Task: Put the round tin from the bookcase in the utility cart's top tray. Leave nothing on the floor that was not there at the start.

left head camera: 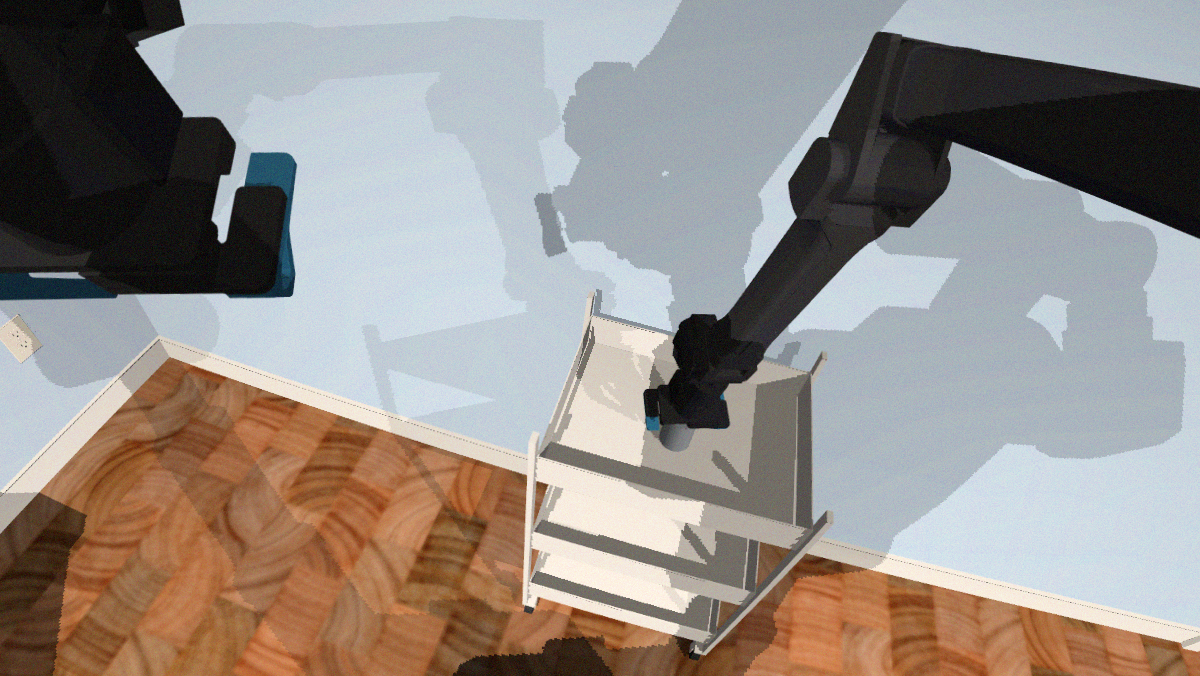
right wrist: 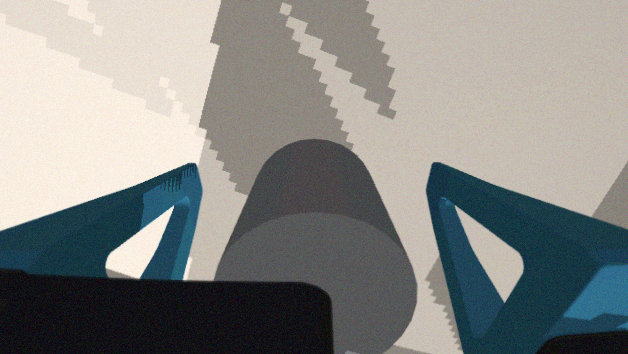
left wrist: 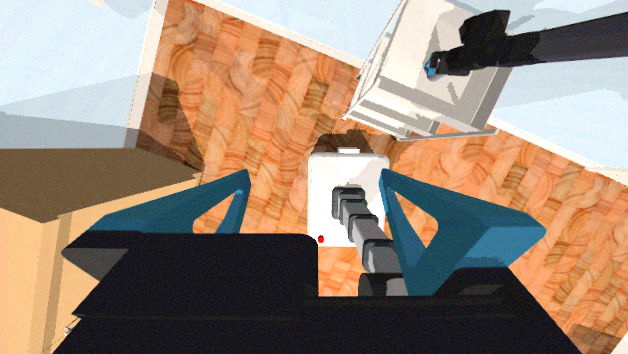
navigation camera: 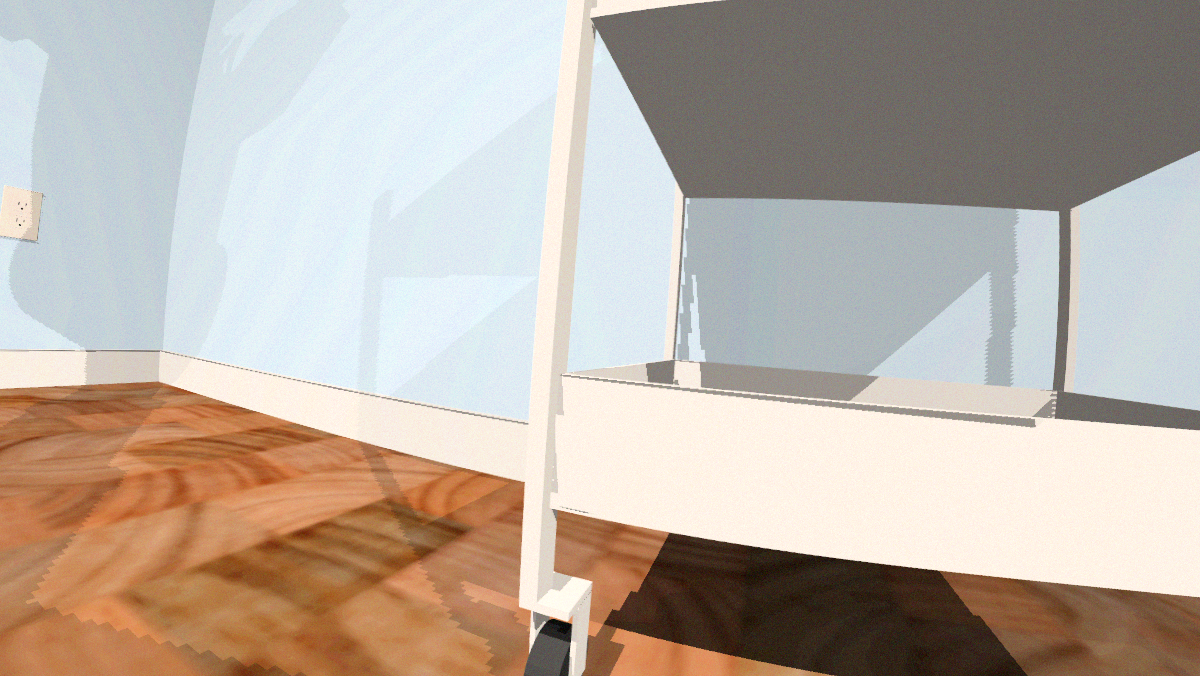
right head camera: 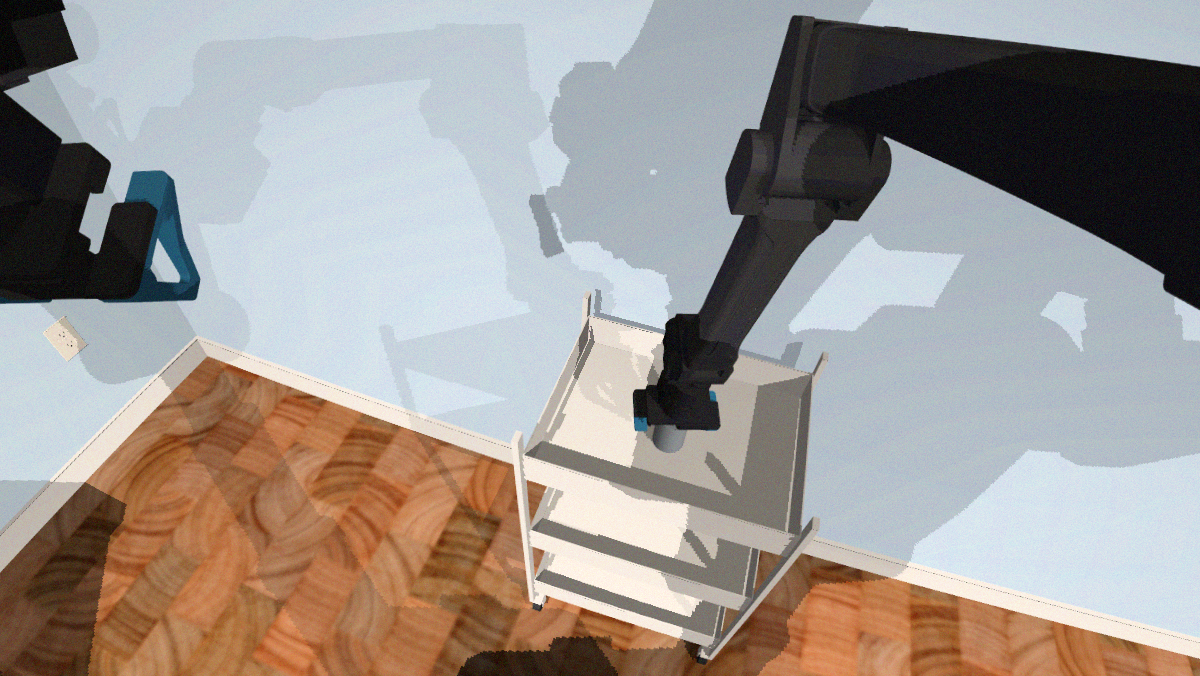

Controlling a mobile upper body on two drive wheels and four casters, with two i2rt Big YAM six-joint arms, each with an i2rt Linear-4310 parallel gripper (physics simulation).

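Places are measured from the left arm's base along level axes (x ahead, y left, z up), in metres.
Pixels of known places: left gripper, between the fingertips: [left head camera: 203, 285] [left wrist: 314, 176] [right head camera: 122, 290]; right gripper, between the fingertips: [right wrist: 314, 176] [left wrist: 437, 67].
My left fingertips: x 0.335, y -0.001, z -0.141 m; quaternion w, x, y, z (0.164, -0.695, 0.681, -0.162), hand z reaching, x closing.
Note:
Behind a point stands the place of what it marks.
The round tin [left head camera: 674, 439] @[x 0.615, y -0.438, z -0.713 m] [right head camera: 668, 440] @[x 0.613, y -0.442, z -0.710 m] [right wrist: 315, 250] @[x 0.657, y -0.450, z -0.677 m], a plain dark grey cylinder, stands upright on the floor of the top tray [left head camera: 604, 403] @[x 0.718, y -0.334, z -0.748 m] [right head camera: 604, 394] @[x 0.738, y -0.344, z -0.747 m] [right wrist: 500, 75] @[x 0.695, y -0.528, z -0.747 m] of the white utility cart [left head camera: 530, 520] @[x 0.557, y -0.202, z -0.878 m] [right head camera: 524, 512] @[x 0.557, y -0.203, z -0.855 m] [navigation camera: 558, 293] @[x 0.557, y -0.203, z -1.171 m]. My right gripper [left head camera: 686, 425] @[x 0.657, y -0.450, z -0.729 m] [right head camera: 675, 426] @[x 0.657, y -0.450, z -0.729 m] [right wrist: 314, 176] @[x 0.657, y -0.450, z -0.729 m] is open around the tin, with a gap on each side of it; its body hides part of the tin. My left gripper [left wrist: 314, 176] @[x 0.335, y -0.001, z -0.141 m] is open and empty, high up and well left of the cart.
A tan wooden furniture piece [left wrist: 30, 250], perhaps the bookcase, stands at the left in the left wrist view. The robot's white base [left wrist: 325, 200] @[x 0.016, y -0.079, z -1.150 m] is beside the cart on the wooden floor [left head camera: 335, 503] @[x 0.869, y 0.319, z -1.410 m]. A pale blue wall [left head camera: 377, 167] @[x 1.083, y 0.093, z -0.502 m] rises behind the cart.

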